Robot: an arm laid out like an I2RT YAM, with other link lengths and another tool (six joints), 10 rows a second.
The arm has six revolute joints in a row. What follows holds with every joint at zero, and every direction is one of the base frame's.
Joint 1 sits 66.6 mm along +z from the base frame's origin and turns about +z.
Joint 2 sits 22.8 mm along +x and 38.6 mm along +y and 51.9 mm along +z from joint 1 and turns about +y.
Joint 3 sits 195.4 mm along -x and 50.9 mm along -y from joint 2 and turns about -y.
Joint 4 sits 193.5 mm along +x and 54.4 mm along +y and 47.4 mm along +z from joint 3 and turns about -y.
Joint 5 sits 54 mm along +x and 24.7 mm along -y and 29.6 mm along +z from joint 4 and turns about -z.
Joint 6 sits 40.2 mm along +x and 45.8 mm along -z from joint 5 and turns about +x.
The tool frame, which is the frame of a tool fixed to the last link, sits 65 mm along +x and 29 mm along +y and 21 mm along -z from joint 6; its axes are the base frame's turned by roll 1.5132, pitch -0.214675 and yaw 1.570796 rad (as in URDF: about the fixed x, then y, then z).
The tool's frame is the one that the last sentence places.
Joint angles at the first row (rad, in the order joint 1, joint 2, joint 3, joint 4, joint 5, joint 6):
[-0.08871 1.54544 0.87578 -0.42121 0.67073 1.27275]
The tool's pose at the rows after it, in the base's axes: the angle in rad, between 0 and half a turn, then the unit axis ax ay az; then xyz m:
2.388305, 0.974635, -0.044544, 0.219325, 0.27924, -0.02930, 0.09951
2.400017, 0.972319, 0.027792, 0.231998, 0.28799, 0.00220, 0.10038
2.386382, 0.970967, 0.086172, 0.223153, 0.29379, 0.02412, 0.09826
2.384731, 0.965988, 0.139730, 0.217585, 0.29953, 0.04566, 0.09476
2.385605, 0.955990, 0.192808, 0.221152, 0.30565, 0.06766, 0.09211
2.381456, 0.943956, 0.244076, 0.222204, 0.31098, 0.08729, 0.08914
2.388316, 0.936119, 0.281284, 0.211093, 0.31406, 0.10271, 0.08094
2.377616, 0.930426, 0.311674, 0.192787, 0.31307, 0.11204, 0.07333
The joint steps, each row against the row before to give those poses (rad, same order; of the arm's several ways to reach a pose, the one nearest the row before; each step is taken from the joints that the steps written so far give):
[0.08177 0.02121 0.03504 -0.01296 0.02143 -0.02240]
[0.10909 0.03925 0.05027 -0.01404 0.00419 -0.03849]
[0.07802 0.06359 0.07050 -0.04492 0.02204 -0.03098]
[0.06763 0.06573 0.06806 -0.02983 0.00730 -0.03194]
[0.06244 0.05877 0.06209 -0.00464 0.00285 -0.04727]
[0.05229 0.05861 0.06370 -0.00489 0.00428 -0.05548]
[0.03742 0.06923 0.06125 -0.02098 -0.00714 -0.02568]
[0.02939 0.05361 0.04538 -0.03631 0.00923 -0.01574]

